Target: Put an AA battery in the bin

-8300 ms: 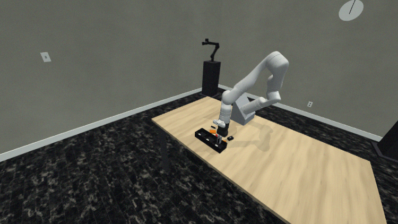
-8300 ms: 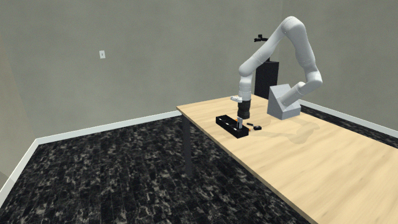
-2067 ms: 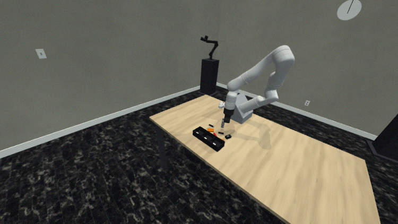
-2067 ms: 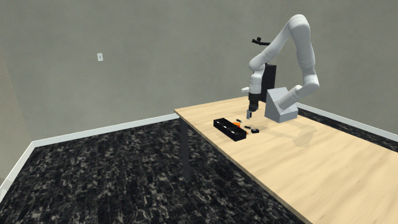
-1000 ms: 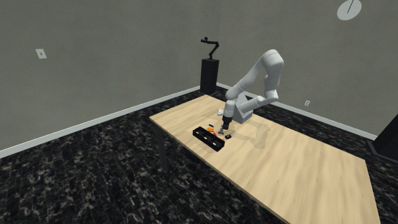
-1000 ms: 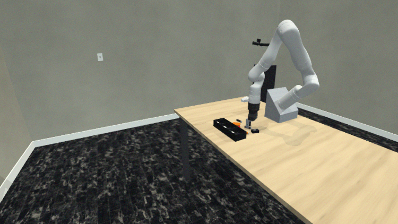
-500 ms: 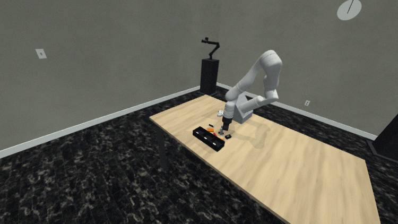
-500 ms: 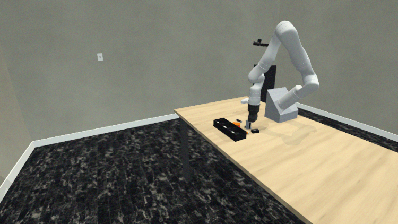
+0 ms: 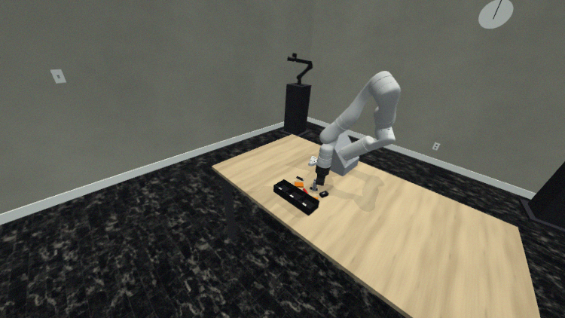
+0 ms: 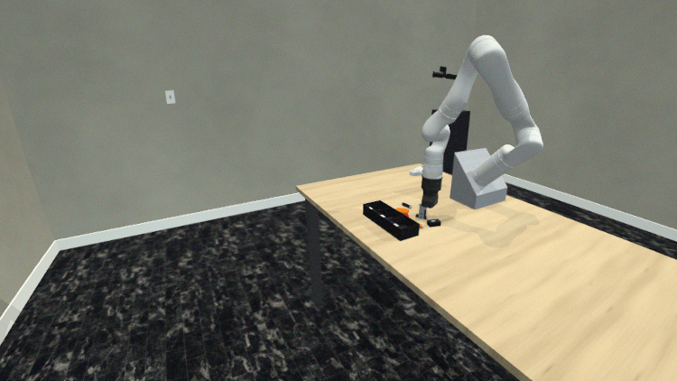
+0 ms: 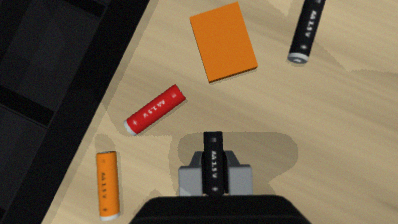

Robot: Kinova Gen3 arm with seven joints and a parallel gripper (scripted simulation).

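Now: the short dark stick 10 mm below my hand. Also, from my hand: red AA battery: 60 mm ahead, 20 mm to the right, 10 mm below; orange AA battery: 70 mm ahead, 40 mm to the left, 10 mm below; black 9V battery: 70 mm to the left, 10 mm below.
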